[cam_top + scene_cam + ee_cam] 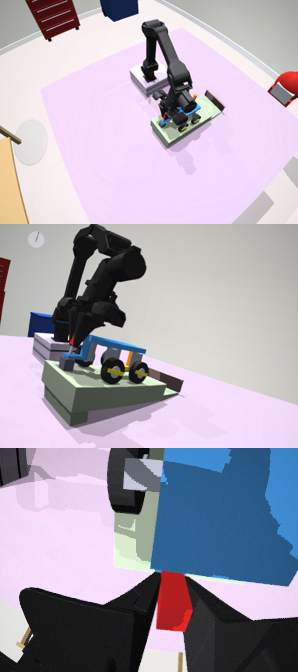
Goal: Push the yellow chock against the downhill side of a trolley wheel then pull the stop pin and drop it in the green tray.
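Right now my gripper tip is 20 cm to the right of the green tray, 14 cm above it and 11 cm past it. Round my gripper tip: red-headed stop pin right at my gripper tip; blue trolley 10 cm to the left, 2 cm below, 1 cm ahead; pale green ramp 11 cm to the left, 9 cm below, 1 cm ahead.
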